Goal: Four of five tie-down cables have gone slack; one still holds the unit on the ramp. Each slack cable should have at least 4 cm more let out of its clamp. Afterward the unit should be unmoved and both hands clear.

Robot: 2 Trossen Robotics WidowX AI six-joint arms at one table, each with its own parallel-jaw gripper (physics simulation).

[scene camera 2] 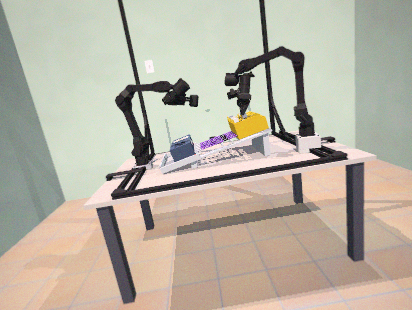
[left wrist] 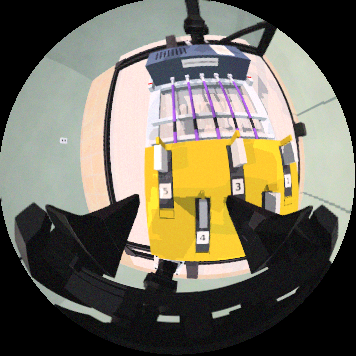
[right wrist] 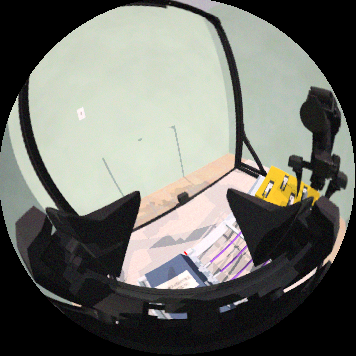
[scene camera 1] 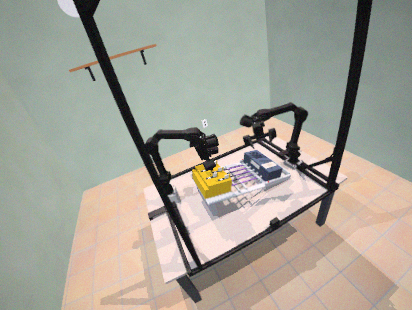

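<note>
The dark blue unit point(scene camera 1: 262, 165) point(scene camera 2: 182, 147) point(left wrist: 200, 67) point(right wrist: 170, 275) sits low on the white ramp point(scene camera 2: 180, 165) point(left wrist: 152, 107). Purple cables point(left wrist: 174, 105) point(right wrist: 230, 245) run from it to the yellow clamp block point(scene camera 1: 215, 187) point(scene camera 2: 251, 126) point(left wrist: 200, 170). Pale levers stand at the cable ends of clamps 5, 3 and 1; clamp 4's grey lever point(left wrist: 203, 214) is lower in the left wrist view. Another grey lever point(left wrist: 271, 201) is partly behind a finger, its label hidden. My left gripper point(left wrist: 183, 199) is open above the block, fingers around clamp 4. My right gripper point(right wrist: 184, 194) is open, raised beyond the unit. Cable tension is unclear.
A black frame point(scene camera 2: 230, 175) runs around the table point(scene camera 1: 175, 235), with tall posts point(scene camera 1: 122, 105) point(scene camera 1: 354, 85) at its edge. A white support point(scene camera 2: 266, 146) holds up the ramp's high end. The right arm point(left wrist: 195, 24) stands beyond the unit in the left wrist view.
</note>
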